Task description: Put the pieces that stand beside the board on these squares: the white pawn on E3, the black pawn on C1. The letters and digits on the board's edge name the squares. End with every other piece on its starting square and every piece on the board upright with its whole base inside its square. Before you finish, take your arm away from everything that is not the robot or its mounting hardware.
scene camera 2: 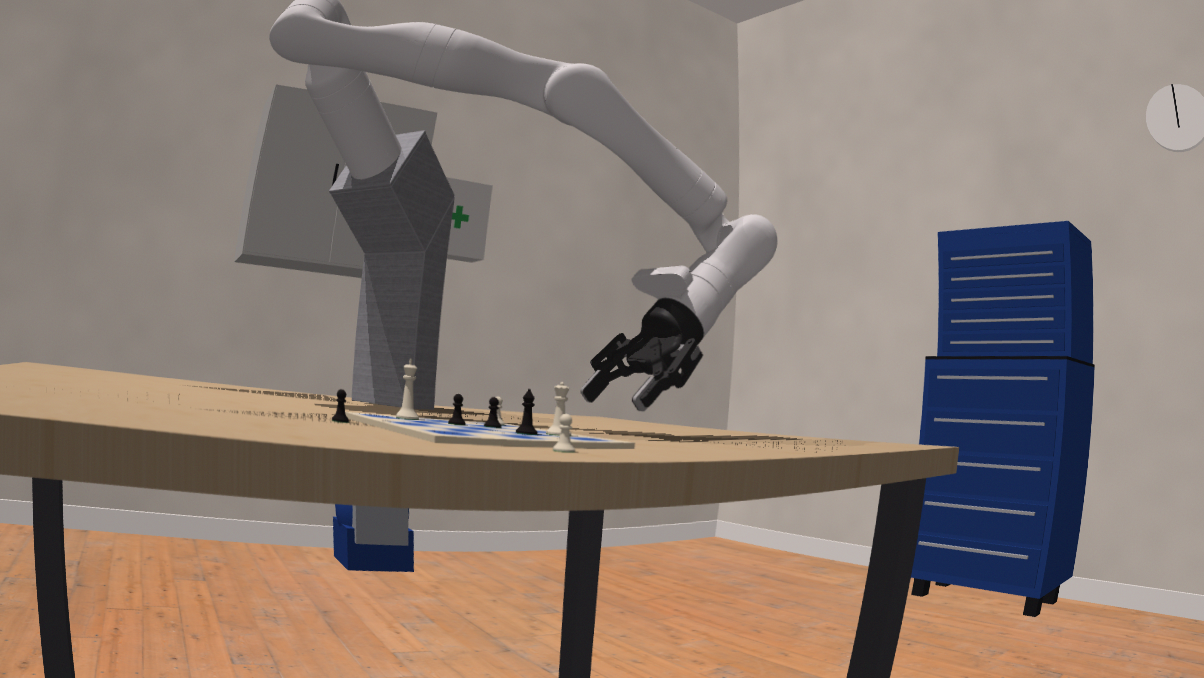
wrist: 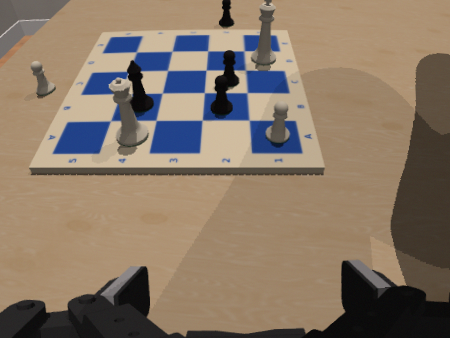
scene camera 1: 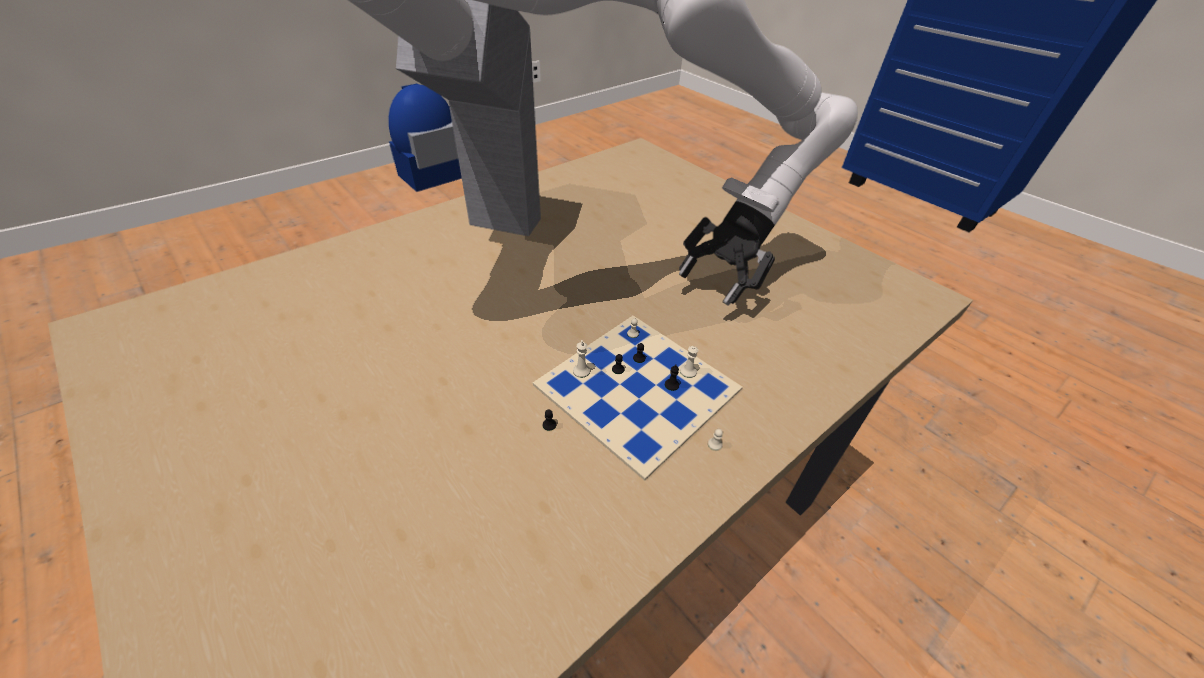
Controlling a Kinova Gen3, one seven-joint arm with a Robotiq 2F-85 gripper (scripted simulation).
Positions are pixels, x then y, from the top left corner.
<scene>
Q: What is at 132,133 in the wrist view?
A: A white queen.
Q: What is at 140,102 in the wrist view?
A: A black bishop.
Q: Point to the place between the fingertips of my gripper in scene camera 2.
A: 610,401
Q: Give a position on a cream chessboard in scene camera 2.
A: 434,430
</scene>
